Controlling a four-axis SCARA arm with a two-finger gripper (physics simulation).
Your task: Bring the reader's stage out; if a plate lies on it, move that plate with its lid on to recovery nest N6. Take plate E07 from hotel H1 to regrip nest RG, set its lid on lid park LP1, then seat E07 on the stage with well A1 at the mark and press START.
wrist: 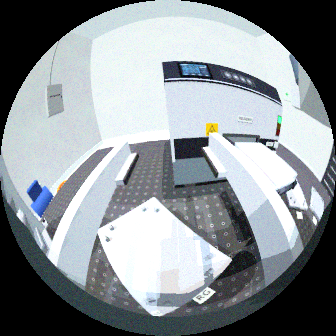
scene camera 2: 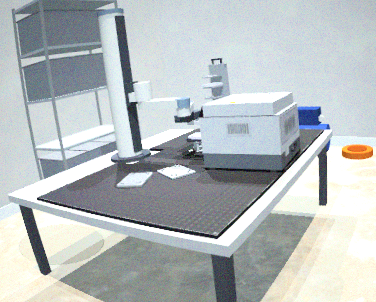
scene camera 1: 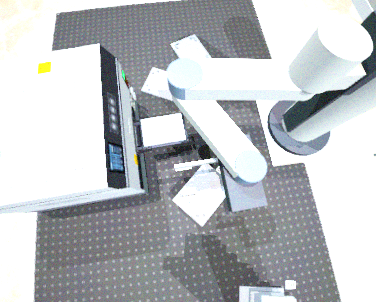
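The reader's stage is out, and a white lidded plate lies on it. My gripper is shut with nothing in it; its two parallel fingers still stand apart. It hangs above the front part of regrip nest RG, a white tile set at an angle. The RG label shows beside it. Lid park LP1 is partly under the arm in scene camera 1. Hotel H1, E07 and N6 cannot be identified by label.
The reader stands beside the stage, its green light lit. Another white tile lies beyond LP1. A shelved tower stands at the back, and the arm's column rises opposite the reader.
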